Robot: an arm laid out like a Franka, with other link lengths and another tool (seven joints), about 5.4 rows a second.
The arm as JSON. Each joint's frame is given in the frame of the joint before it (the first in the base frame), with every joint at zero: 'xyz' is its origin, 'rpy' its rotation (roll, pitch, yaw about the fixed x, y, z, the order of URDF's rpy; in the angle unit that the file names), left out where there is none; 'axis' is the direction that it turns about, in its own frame. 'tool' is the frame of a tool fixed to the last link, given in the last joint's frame.
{
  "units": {
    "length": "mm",
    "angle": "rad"
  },
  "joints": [
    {
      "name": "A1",
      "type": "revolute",
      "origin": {
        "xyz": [
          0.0,
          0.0,
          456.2
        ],
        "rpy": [
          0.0,
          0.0,
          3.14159
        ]
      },
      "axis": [
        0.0,
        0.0,
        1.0
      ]
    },
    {
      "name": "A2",
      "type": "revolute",
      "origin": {
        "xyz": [
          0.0,
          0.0,
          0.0
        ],
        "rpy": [
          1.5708,
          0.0,
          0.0
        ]
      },
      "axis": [
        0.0,
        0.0,
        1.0
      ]
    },
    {
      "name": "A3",
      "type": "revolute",
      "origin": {
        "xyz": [
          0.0,
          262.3,
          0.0
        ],
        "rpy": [
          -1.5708,
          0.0,
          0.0
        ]
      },
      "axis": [
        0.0,
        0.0,
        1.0
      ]
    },
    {
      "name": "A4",
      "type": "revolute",
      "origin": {
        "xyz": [
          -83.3,
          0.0,
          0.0
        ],
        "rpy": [
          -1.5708,
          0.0,
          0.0
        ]
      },
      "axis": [
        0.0,
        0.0,
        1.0
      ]
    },
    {
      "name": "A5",
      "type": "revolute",
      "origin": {
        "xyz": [
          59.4,
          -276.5,
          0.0
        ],
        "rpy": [
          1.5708,
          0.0,
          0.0
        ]
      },
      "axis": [
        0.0,
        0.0,
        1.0
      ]
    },
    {
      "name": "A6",
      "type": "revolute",
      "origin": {
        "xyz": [
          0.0,
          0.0,
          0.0
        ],
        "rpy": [
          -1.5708,
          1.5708,
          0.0
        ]
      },
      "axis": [
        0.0,
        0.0,
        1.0
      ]
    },
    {
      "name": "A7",
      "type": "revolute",
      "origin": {
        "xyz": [
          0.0,
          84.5,
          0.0
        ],
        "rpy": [
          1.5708,
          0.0,
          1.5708
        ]
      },
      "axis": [
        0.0,
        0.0,
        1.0
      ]
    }
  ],
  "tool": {
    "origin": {
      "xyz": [
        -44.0,
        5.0,
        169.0
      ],
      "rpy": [
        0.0,
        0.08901,
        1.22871
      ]
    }
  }
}
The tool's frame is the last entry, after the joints.
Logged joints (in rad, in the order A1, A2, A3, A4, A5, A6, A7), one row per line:
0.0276 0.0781 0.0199 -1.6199 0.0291 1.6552 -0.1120
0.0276 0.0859 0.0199 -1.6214 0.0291 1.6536 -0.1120
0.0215 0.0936 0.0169 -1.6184 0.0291 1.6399 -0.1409
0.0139 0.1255 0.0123 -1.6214 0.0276 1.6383 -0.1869
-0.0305 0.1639 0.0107 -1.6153 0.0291 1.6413 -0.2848
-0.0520 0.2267 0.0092 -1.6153 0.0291 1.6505 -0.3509
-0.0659 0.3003 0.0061 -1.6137 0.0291 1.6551 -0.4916
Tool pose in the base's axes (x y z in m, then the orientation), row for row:
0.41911 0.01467 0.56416 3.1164 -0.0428 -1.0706
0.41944 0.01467 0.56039 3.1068 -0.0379 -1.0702
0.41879 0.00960 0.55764 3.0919 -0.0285 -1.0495
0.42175 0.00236 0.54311 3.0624 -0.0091 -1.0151
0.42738 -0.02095 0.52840 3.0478 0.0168 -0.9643
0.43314 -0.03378 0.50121 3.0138 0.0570 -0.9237
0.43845 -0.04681 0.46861 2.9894 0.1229 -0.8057
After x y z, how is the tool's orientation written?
As angles about the fixed x, y, z axes (roll, pitch, yaw), in radians.
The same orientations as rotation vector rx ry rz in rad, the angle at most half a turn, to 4 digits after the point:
2.6641 -1.5809 0.0371
2.6595 -1.5777 0.0230
2.6688 -1.5462 -0.0004
2.6806 -1.4915 -0.0469
2.7161 -1.4201 -0.0895
2.7313 -1.3533 -0.1647
2.8009 -1.1781 -0.2628

